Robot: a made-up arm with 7 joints. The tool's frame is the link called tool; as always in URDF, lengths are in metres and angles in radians. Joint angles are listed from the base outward. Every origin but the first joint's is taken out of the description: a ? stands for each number. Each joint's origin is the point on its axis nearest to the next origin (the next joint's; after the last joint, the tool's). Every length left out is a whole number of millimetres.
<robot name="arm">
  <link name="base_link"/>
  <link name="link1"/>
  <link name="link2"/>
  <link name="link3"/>
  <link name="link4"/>
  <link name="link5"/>
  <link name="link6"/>
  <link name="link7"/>
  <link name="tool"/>
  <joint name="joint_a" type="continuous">
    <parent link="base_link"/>
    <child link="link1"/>
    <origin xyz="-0.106 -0.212 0.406" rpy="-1.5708 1.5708 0"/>
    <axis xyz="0 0 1"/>
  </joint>
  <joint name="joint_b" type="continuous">
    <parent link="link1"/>
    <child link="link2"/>
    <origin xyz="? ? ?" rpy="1.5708 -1.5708 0"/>
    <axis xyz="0 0 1"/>
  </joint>
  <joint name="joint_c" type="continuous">
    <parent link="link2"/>
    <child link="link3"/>
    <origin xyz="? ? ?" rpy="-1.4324 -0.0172 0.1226"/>
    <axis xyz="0 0 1"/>
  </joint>
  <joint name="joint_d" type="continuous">
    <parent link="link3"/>
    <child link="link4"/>
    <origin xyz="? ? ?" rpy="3.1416 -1.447 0"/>
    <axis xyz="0 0 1"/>
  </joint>
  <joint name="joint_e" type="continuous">
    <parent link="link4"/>
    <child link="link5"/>
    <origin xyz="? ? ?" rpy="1.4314 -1.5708 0"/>
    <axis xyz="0 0 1"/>
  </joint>
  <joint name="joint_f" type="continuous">
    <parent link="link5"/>
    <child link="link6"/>
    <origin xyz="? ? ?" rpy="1.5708 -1.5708 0"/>
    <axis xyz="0 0 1"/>
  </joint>
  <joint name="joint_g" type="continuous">
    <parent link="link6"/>
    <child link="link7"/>
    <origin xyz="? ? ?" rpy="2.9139 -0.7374 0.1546"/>
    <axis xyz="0 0 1"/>
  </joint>
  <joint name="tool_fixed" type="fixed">
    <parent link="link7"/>
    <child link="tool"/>
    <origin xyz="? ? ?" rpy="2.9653 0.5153 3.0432"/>
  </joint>
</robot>
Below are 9 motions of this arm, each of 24 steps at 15 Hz.
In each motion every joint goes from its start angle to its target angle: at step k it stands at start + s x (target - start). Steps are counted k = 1, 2, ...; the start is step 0. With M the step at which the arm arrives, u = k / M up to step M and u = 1 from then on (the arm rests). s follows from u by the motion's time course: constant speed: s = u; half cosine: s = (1 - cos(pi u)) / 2; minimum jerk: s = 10 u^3 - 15 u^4 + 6 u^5.
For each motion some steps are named. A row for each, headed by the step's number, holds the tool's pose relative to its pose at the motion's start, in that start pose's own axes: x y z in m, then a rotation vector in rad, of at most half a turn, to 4 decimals.
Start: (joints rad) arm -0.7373 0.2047 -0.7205 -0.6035 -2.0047 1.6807 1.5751
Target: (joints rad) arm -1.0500 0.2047 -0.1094 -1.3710 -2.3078 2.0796 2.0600
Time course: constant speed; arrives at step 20
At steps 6, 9, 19, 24:
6: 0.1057 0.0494 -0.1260 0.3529 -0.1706 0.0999
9: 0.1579 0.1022 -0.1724 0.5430 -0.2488 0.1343
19: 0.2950 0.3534 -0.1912 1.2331 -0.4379 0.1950
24: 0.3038 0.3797 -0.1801 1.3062 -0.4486 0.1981

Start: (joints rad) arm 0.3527 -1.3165 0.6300 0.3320 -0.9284 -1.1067 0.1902
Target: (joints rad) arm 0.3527 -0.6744 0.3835 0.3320 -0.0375 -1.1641 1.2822
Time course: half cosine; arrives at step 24
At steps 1, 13, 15, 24:
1: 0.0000 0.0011 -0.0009 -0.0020 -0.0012 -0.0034
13: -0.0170 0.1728 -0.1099 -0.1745 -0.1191 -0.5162
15: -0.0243 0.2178 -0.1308 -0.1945 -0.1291 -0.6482
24: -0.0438 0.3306 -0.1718 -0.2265 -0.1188 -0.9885

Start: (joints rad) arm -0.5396 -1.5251 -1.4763 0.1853 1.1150 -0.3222 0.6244
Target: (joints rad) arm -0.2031 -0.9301 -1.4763 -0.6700 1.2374 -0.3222 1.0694
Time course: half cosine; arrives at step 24
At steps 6, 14, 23, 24:
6: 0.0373 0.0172 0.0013 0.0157 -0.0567 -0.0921
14: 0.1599 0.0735 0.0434 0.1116 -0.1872 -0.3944
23: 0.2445 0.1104 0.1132 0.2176 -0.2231 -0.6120
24: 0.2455 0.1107 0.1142 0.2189 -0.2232 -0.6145

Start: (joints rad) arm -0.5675 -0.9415 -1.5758 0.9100 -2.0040 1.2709 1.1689
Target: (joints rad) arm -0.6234 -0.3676 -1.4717 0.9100 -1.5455 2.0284 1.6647
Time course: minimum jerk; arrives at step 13
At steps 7, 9, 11, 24:
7: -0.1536 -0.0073 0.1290 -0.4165 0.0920 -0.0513
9: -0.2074 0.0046 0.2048 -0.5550 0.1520 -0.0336
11: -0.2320 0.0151 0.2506 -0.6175 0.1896 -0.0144
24: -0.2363 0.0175 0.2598 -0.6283 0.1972 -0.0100

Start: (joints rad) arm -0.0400 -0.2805 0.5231 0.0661 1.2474 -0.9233 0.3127
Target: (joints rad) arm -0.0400 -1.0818 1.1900 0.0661 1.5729 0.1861 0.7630
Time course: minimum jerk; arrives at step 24
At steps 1, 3, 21, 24:
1: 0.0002 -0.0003 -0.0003 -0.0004 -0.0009 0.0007
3: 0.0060 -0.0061 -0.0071 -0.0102 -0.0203 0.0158
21: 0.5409 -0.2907 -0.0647 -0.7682 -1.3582 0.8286
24: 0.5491 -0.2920 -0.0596 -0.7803 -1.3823 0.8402

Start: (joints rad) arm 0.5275 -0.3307 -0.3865 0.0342 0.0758 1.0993 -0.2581
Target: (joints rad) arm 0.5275 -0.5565 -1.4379 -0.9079 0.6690 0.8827 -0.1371
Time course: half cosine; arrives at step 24
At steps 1, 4, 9, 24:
1: -0.0007 -0.0004 0.0010 -0.0034 0.0020 -0.0073
4: -0.0124 -0.0048 0.0158 -0.0522 0.0327 -0.1149
9: -0.0670 -0.0017 0.0815 -0.2347 0.1756 -0.5404
24: -0.1386 0.1831 0.3049 -0.7143 0.7907 -1.7855

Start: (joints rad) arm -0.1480 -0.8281 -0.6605 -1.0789 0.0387 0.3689 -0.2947
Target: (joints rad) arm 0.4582 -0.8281 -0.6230 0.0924 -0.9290 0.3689 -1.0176
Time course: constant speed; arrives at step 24
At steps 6, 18, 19, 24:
6: -0.0787 0.1309 -0.0251 0.5551 0.0519 0.2782
18: -0.2904 0.3209 0.1794 1.6560 0.0815 0.4271
19: -0.3043 0.3258 0.2094 1.7402 0.0793 0.4087
24: -0.3484 0.3199 0.3729 2.1183 0.0576 0.2373

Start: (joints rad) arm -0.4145 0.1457 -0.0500 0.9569 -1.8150 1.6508 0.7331
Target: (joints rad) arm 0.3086 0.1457 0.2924 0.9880 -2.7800 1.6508 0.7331
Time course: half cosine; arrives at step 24
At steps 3, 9, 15, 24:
3: 0.0001 0.0221 0.0041 0.0167 -0.0141 -0.0340
9: 0.0253 0.1749 0.0362 0.1180 -0.1266 -0.2853
15: 0.1287 0.3587 0.0868 0.2024 -0.3195 -0.6620
24: 0.2544 0.4581 0.1290 0.2130 -0.5016 -0.9750

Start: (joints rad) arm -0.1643 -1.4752 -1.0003 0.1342 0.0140 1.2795 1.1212
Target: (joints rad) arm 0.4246 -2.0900 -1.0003 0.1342 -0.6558 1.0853 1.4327
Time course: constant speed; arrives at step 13
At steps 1, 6, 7, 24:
1: 0.0215 -0.0151 -0.0256 -0.0165 -0.0439 -0.0370
6: 0.1629 -0.0921 -0.1280 -0.0467 -0.2860 -0.1974
7: 0.1970 -0.1069 -0.1419 -0.0421 -0.3373 -0.2235
24: 0.4258 -0.1792 -0.1685 0.0580 -0.6454 -0.3257

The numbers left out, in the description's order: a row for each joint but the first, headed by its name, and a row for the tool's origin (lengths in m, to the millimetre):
joint_b: -0.043 0.084 0
joint_c: 0.042 -0.047 0
joint_d: -0.086 0.147 0
joint_e: -0.312 0.128 0
joint_f: -0.018 0.214 0
joint_g: 0.154 -0.107 0
tool: 0.071 -0.107 0

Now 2 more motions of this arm.
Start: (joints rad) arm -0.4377 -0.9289 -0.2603 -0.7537 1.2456 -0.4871 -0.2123
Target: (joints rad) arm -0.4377 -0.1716 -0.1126 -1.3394 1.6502 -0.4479 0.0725
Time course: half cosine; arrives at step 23
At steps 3, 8, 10, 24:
3: 0.0008 0.0104 0.0094 0.0058 0.0101 -0.0303
8: 0.0093 0.0616 0.0633 0.0274 0.0847 -0.2036
10: 0.0170 0.0854 0.0942 0.0307 0.1409 -0.3033
24: 0.0765 0.1511 0.2251 -0.0560 0.5365 -0.7502

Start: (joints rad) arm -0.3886 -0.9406 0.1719 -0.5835 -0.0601 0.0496 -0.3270
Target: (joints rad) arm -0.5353 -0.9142 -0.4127 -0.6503 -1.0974 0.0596 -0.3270
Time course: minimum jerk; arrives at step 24
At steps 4, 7, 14, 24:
4: 0.0018 0.0047 -0.0014 0.0192 -0.0171 -0.0121
7: 0.0092 0.0199 -0.0050 0.0800 -0.0774 -0.0499
14: 0.0631 0.0767 -0.0025 0.2991 -0.3942 -0.1661
24: 0.1117 0.1054 0.0186 0.4060 -0.6524 -0.1914

